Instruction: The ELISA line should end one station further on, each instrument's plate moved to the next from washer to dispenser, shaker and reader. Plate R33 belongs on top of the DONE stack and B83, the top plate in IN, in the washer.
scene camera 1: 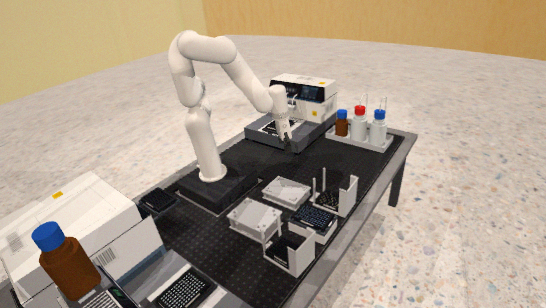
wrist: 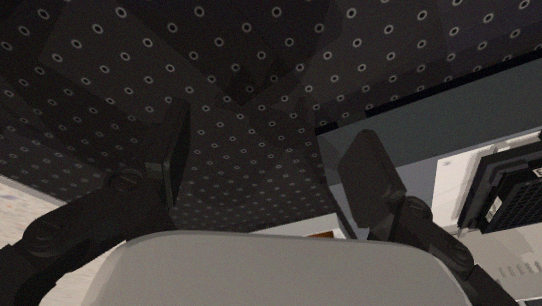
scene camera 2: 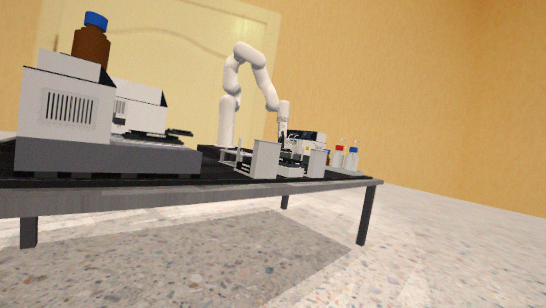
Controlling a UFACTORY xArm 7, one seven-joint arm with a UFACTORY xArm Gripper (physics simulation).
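Where they show: gripper, between the fingertips: (scene camera 1: 285,147) (wrist: 274,136); arm's base, origin of its link: (scene camera 1: 213,173) (scene camera 2: 224,146).
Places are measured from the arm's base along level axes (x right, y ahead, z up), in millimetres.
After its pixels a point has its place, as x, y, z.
My gripper (scene camera 1: 287,145) {-266, 216, 45} (scene camera 2: 282,141) {-266, 216, 45} (wrist: 274,136) {-266, 216, 45} is open and empty, low over the dark perforated table top beside the back instrument's grey base. A dark plate (scene camera 1: 278,126) (wrist: 520,197) {-444, 72, 45} sits on that instrument (scene camera 1: 302,90) {-644, 106, 181}; its label is cut off in the wrist view. One rack (scene camera 1: 303,253) {212, 567, 24} (scene camera 2: 266,160) {207, 568, 4} holds dark plates at the near side; another rack (scene camera 1: 350,192) {-100, 592, 40} (scene camera 2: 316,164) {-86, 591, 2} holds a plate with yellowish wells (scene camera 1: 327,199) {-112, 497, -38}. A plate with blue wells (scene camera 1: 314,218) {50, 522, 8} sits between them. Other plates are on the near instrument (scene camera 1: 186,289) {487, 360, 34} and on a left-hand carrier (scene camera 1: 159,199) {285, 3, 60}. Labels are unreadable.
Two low pale stands (scene camera 1: 286,190) {-68, 337, -20} (scene camera 1: 255,216) {132, 331, 1} lie between the arm base (scene camera 1: 215,192) {94, 100, -4} and the racks. A tray with bottles (scene camera 1: 359,127) {-627, 444, 32} (scene camera 2: 337,159) {-627, 444, 26} stands at the back right. A large brown bottle (scene camera 1: 70,267) {670, 282, 270} (scene camera 2: 91,46) {669, 282, 252} stands at the near left.
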